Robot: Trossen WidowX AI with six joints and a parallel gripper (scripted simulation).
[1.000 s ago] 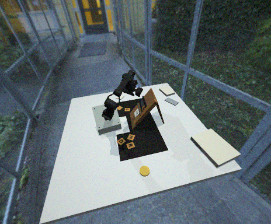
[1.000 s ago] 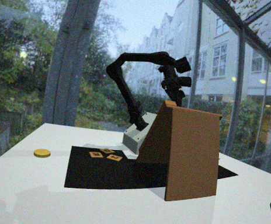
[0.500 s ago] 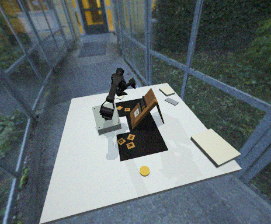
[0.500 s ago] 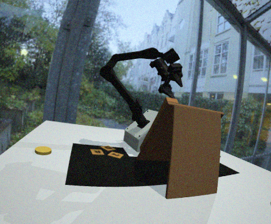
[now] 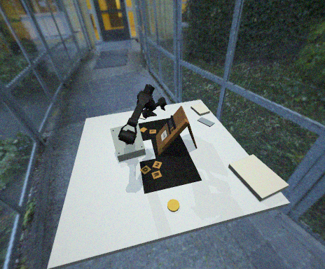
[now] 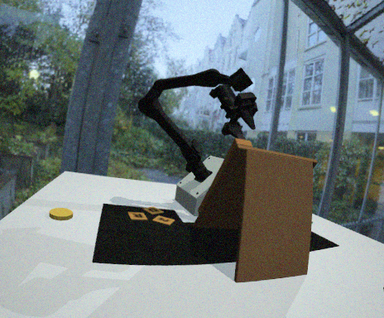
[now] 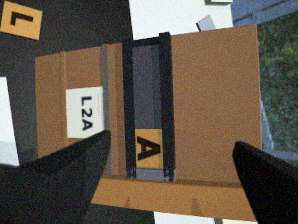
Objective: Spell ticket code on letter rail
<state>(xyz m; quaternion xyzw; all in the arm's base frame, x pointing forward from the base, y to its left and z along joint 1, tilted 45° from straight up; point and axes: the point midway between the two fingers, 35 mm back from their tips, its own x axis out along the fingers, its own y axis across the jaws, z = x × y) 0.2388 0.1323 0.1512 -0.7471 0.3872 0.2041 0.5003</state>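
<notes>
Right now the orange tile marked 2 is 11 cm behind my gripper tip, 19 cm to the right of it and 31 cm below it. Round my gripper tip: orange tile marked l (3 cm behind, 20 cm to the left, 31 cm below); black mat (6 cm behind, 1 cm to the right, 31 cm below); white ticket (2 cm ahead, 2 cm to the left, 23 cm below).
</notes>
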